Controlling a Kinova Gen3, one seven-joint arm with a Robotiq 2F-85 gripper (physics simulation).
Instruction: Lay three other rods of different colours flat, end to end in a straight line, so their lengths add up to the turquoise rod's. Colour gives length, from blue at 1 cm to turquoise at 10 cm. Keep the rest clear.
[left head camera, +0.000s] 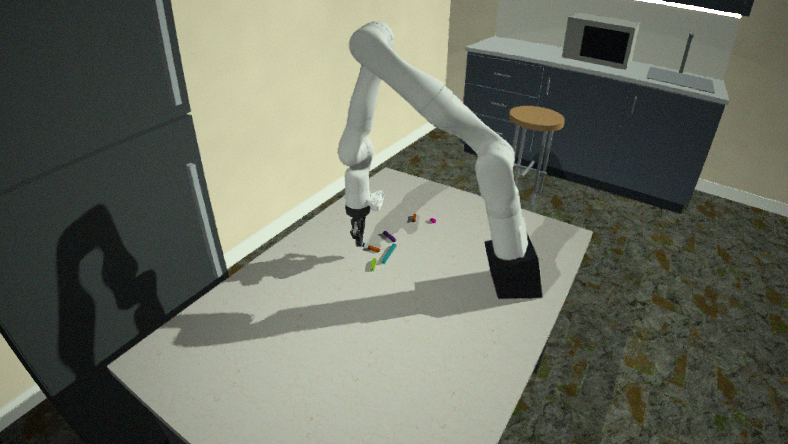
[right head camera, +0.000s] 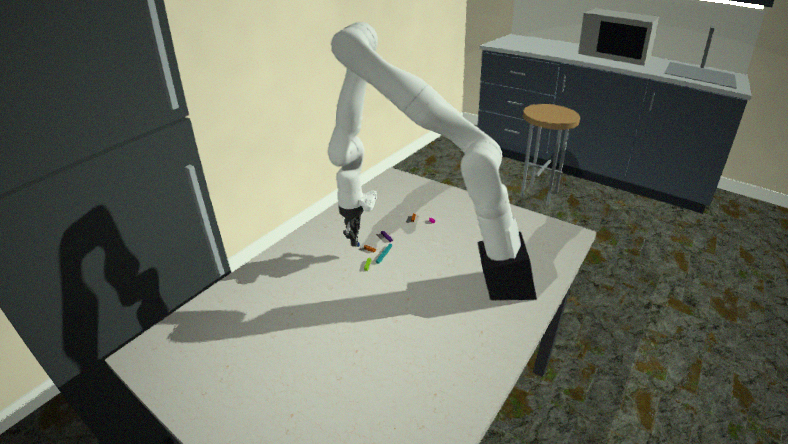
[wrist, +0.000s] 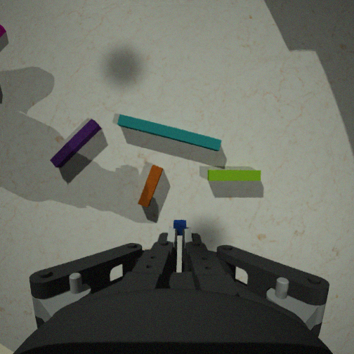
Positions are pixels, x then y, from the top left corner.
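Gripper (wrist: 179, 238), mine, 0.17 m from the lens. Turquoise rod (wrist: 200, 140), 0.19 m from the lens. Purple rod (wrist: 91, 127), 0.21 m from the lens.
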